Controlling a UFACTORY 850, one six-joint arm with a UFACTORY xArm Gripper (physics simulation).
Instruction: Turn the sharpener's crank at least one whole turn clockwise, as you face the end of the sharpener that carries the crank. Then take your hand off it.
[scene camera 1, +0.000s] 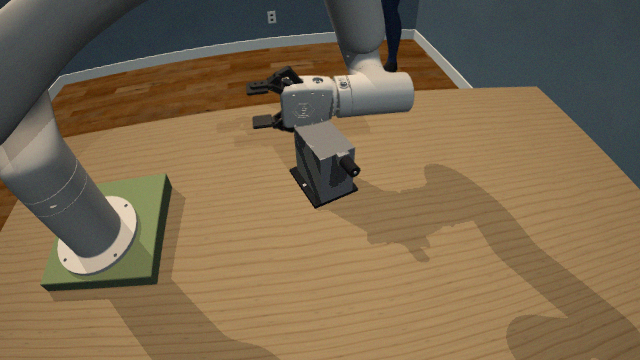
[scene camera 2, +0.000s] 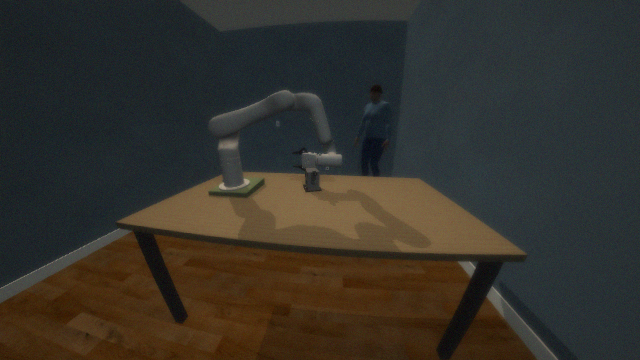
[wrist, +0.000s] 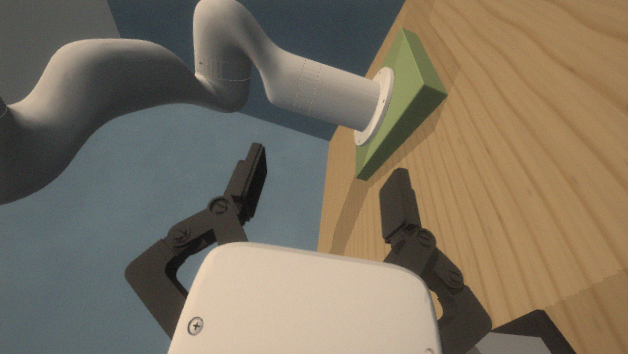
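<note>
The grey sharpener (scene camera 1: 325, 141) (scene camera 2: 312, 179) stands upright on its black base on the table. Its crank, with a black handle (scene camera 1: 350, 165), is on the end facing scene camera 1, near the top, and the handle points to the lower right in that view. A corner of the sharpener (wrist: 520, 345) shows at the bottom right of the wrist view. My gripper (scene camera 1: 259, 105) (scene camera 2: 296, 159) (wrist: 327, 168) is open and empty. It is level, behind the sharpener in scene camera 1, with its fingers pointing left towards the arm's base. The fingers are apart from the crank.
The arm's base stands on a green block (scene camera 1: 159, 225) (scene camera 2: 254, 187) (wrist: 410, 92) at the left of the wooden table (scene camera 1: 280, 280) (scene camera 2: 190, 220) (wrist: 525, 175). A person (scene camera 2: 375, 122) stands beyond the table. The arm arches above the table, and its shadow falls to the sharpener's right.
</note>
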